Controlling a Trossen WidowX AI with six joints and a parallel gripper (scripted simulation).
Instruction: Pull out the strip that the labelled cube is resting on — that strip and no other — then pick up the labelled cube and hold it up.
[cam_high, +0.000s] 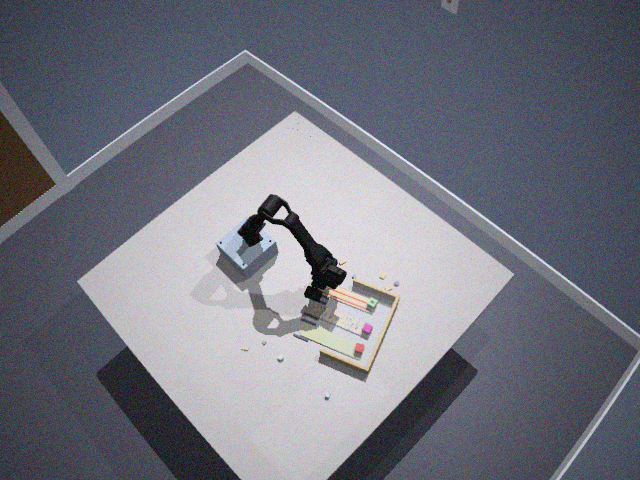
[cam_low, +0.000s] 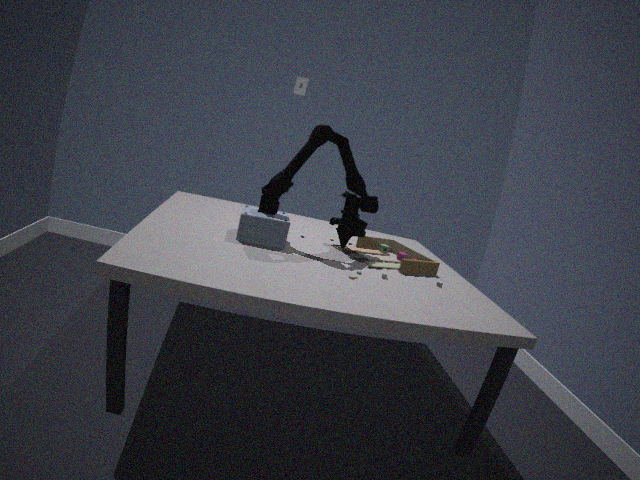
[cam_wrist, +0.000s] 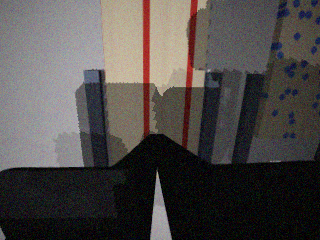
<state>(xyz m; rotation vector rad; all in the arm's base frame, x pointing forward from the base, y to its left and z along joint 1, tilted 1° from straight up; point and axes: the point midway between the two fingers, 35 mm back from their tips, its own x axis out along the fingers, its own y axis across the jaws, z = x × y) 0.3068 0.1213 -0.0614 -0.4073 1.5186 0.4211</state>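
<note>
Right now my gripper tip is 80 mm short of the striped strip and 50 mm to the right of it.
</note>
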